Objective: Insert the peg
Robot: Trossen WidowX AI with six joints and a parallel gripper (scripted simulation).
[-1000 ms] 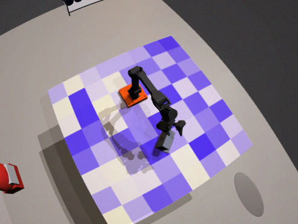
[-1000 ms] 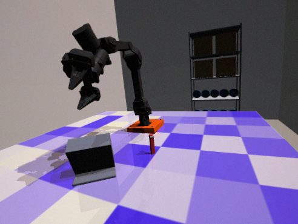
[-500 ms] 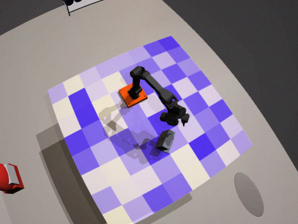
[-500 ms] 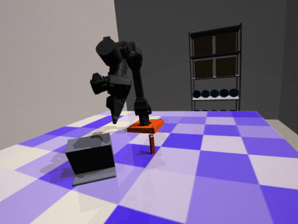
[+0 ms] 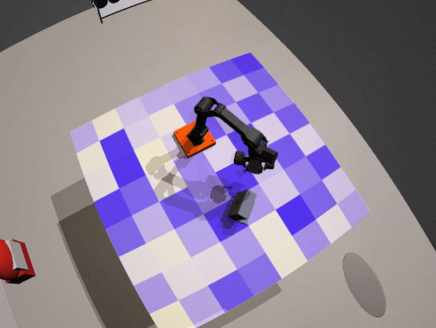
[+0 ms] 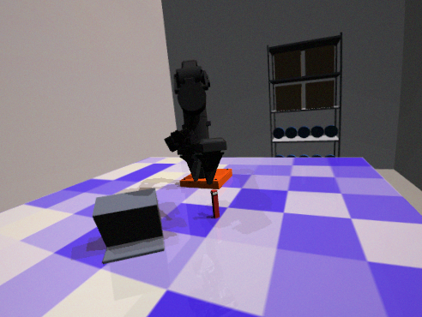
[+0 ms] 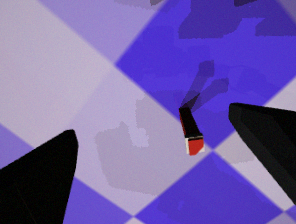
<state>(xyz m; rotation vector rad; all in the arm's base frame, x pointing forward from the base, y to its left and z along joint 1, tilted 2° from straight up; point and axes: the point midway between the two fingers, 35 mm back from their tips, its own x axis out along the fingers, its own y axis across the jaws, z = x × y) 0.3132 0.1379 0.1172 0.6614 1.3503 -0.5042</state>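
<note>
My gripper tip is 60 mm above the red peg, 50 mm past it and 10 mm to the right of it. The rest, counted from my gripper tip: grey sloped panel: 140 mm to the right, 110 mm ahead, 50 mm below.
</note>
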